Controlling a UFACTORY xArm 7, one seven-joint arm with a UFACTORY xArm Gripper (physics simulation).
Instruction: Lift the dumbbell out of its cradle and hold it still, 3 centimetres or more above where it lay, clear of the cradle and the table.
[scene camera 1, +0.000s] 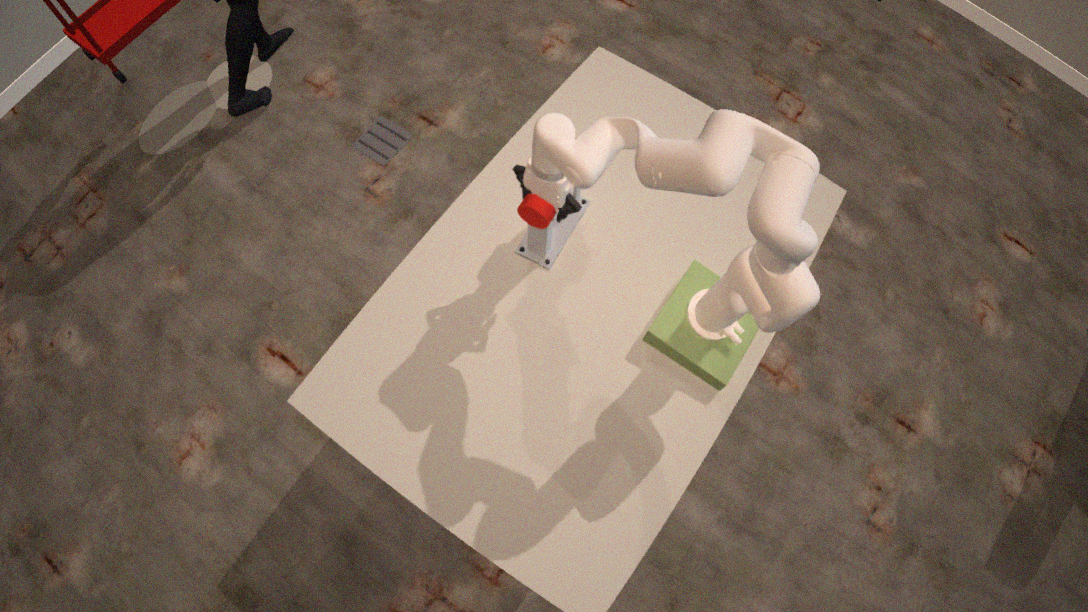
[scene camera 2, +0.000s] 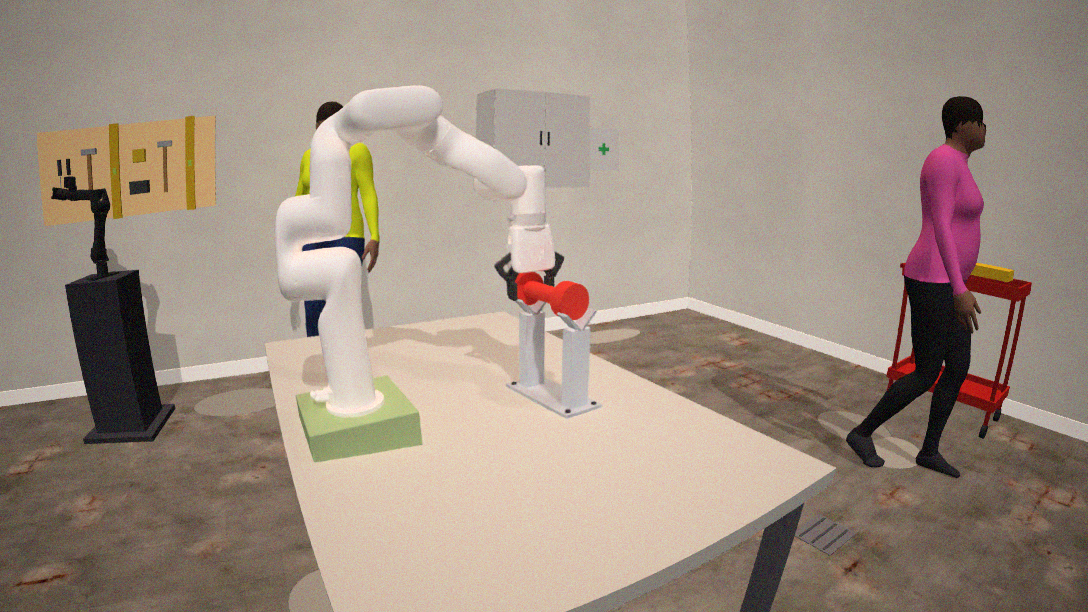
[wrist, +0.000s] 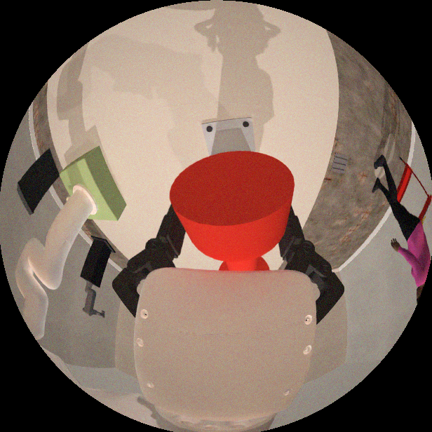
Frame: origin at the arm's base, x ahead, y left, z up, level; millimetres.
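Seen in the pictures: gripper, between the fingertips: (scene camera 1: 544, 206) (scene camera 2: 531, 296); arm's base, origin of its link: (scene camera 1: 711, 315) (scene camera 2: 355, 404).
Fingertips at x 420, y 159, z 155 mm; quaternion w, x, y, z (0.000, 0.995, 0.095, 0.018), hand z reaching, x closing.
Note:
Offsets run from my fingertips to a thing's top centre. Level surfaces: height alone.
The red dumbbell @[dx +20, dy -47, dz +54 mm] (scene camera 1: 536, 210) (scene camera 2: 570, 299) (wrist: 232, 192) lies level in the V-shaped holders of the grey cradle @[dx +28, dy -70, dz -1 mm] (scene camera 1: 538, 245) (scene camera 2: 575, 369) (wrist: 227, 125), which stands on the table. My gripper (scene camera 1: 543, 193) (scene camera 2: 531, 287) (wrist: 230, 211) points down and is open, with nothing gripped. Its black fingers stand wide apart, one on each side of the dumbbell, low beside its far part in the second scene view. In the wrist view the near head hides the fingertips and much of the handle, so I cannot tell exactly where along the handle they are.
The arm's green base block (scene camera 1: 684, 334) (scene camera 2: 365, 437) (wrist: 100, 185) stands on the pale table @[dz -219 mm] (scene camera 1: 426, 304) (scene camera 2: 486, 494) (wrist: 150, 215). A person in pink (scene camera 2: 943, 213) (wrist: 417, 250) is by a red cart (scene camera 2: 1015, 289) beyond the table. A person in yellow (scene camera 2: 365, 190) stands behind the arm.

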